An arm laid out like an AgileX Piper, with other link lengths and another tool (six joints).
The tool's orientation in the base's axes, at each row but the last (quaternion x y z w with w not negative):
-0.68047 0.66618 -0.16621 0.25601
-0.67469 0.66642 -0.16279 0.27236
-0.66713 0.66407 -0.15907 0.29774
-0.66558 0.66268 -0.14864 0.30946
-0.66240 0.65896 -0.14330 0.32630
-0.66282 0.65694 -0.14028 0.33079
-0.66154 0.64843 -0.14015 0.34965
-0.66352 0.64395 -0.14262 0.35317
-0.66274 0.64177 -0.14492 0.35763
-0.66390 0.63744 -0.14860 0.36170
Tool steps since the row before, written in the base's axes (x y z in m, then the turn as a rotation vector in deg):
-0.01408 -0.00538 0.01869 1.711 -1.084 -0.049
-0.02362 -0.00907 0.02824 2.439 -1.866 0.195
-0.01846 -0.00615 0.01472 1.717 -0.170 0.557
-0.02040 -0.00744 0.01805 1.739 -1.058 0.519
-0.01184 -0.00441 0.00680 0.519 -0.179 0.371
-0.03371 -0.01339 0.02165 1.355 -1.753 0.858
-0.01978 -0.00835 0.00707 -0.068 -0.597 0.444
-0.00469 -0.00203 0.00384 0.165 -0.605 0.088
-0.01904 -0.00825 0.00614 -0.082 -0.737 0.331
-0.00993 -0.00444 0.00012 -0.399 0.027 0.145
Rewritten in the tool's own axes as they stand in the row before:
0.00238 0.00082 -0.02388 1.178 -1.398 0.873
0.00352 0.00231 -0.03768 1.959 -2.159 0.984
0.00209 0.00529 -0.02373 0.180 -1.708 0.582
0.00183 0.00461 -0.02780 1.055 -1.764 0.433
0.00156 0.00465 -0.01349 0.131 -0.650 0.001
0.00423 0.01165 -0.04038 1.608 -1.732 -0.241
0.00372 0.00976 -0.02005 0.444 -0.285 -0.529
0.00031 0.00087 -0.00633 0.576 -0.229 -0.129
0.00368 0.00951 -0.01909 0.604 -0.216 -0.498
0.00278 0.00693 -0.00791 -0.121 0.200 -0.356

